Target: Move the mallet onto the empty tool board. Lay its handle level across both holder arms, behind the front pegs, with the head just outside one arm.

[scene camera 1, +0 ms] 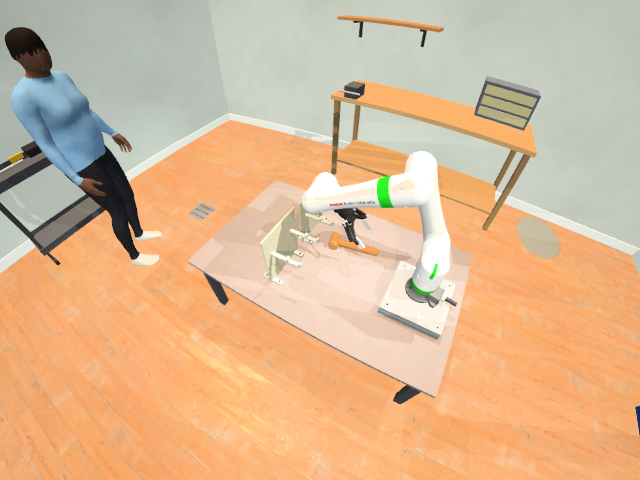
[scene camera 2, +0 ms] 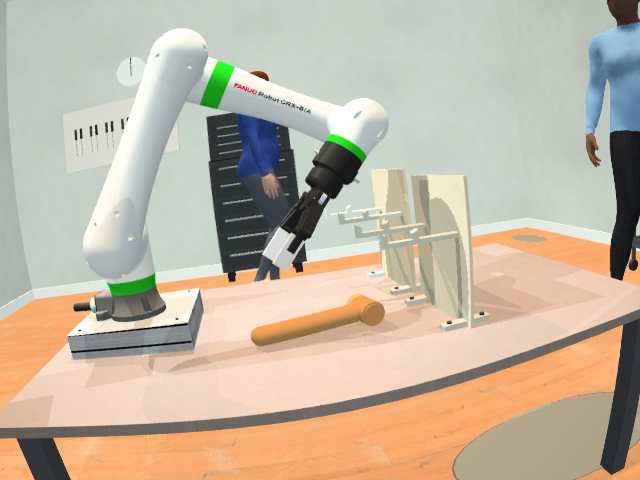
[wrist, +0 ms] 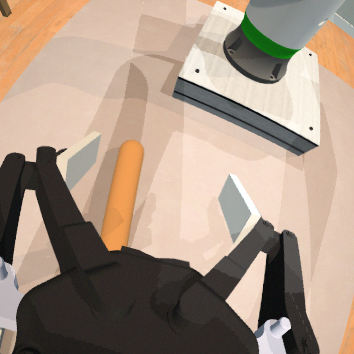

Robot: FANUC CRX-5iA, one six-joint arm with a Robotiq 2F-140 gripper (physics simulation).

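Pixels of known places: gripper, fingertip midpoint: (scene camera 1: 366, 238) (scene camera 2: 273, 262) (wrist: 162, 167); arm's base, link origin: (scene camera 1: 419, 289) (scene camera 2: 138, 312) (wrist: 254, 56).
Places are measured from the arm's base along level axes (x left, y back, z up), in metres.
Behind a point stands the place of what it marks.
The orange mallet (scene camera 1: 366, 249) @[x -0.074, y -0.356, z -0.025 m] (scene camera 2: 310, 325) @[x -0.087, y -0.415, z -0.034 m] (wrist: 123, 190) @[x -0.077, y -0.377, z -0.020 m] lies on the table, its head toward the boards and its handle toward the robot base. In the wrist view the gripper body hides its head. My gripper (scene camera 1: 363, 233) @[x -0.042, y -0.355, z 0.095 m] (scene camera 2: 281, 252) @[x -0.042, y -0.355, z 0.095 m] (wrist: 162, 167) @[x -0.042, y -0.355, z 0.095 m] is open and empty, tilted above the table with its fingertips higher than the mallet. In the wrist view the handle shows between the fingers, closer to the left one. The nearer cream tool board (scene camera 1: 273, 245) (scene camera 2: 449, 217) stands upright; its two holder arms (scene camera 1: 285, 259) @[x 0.339, y -0.558, z 0.141 m] (scene camera 2: 434, 238) @[x -0.142, y -0.669, z 0.122 m] carry nothing visible.
A second cream board (scene camera 2: 390, 201) @[x 0.255, y -0.654, z 0.164 m] with arms stands beside the first, partly hidden by the robot in scene camera 1. The robot's base plate (scene camera 1: 408, 310) @[x 0.136, y 0.006, z 0.000 m] (scene camera 2: 134, 341) @[x -0.126, y -0.029, z -0.030 m] (wrist: 250, 107) @[x 0.036, y -0.140, z 0.001 m] sits at the other end of the table (scene camera 1: 330, 315) @[x 0.349, y -0.285, z -0.063 m] (scene camera 2: 289, 392) @[x -0.331, y -0.379, z -0.063 m]. Two people stand beyond the table.
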